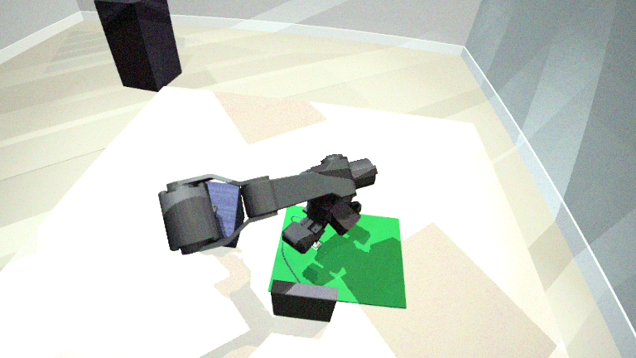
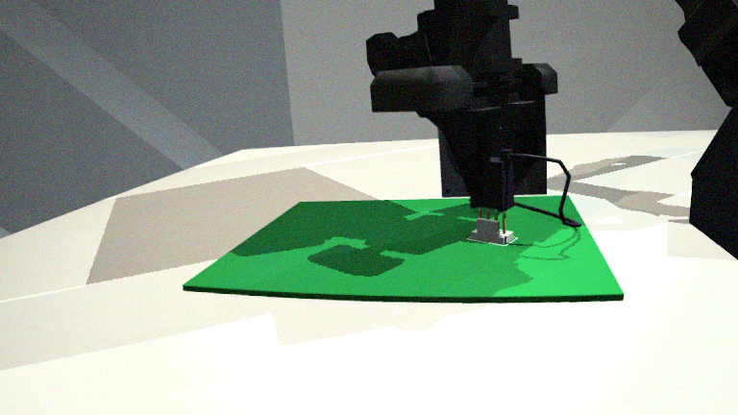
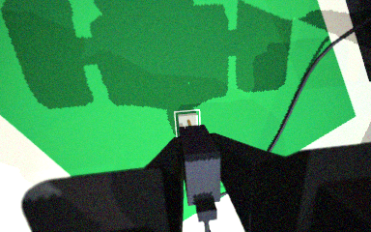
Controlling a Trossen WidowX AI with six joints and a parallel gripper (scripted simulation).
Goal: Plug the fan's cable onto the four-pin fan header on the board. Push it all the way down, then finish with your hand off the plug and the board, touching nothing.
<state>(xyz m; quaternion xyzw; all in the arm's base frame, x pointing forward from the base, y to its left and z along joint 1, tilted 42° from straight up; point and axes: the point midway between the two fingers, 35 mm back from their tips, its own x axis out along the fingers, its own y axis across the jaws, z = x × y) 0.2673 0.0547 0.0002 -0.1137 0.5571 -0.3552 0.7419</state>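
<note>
Now: the black plug 1 cm behind my gripper tip and 1 cm above it. From my gripper tip the other things lie so: green board 6 cm below, 6 cm ahead; then fan 16 cm to the right, 2 cm above, 1 cm ahead.
</note>
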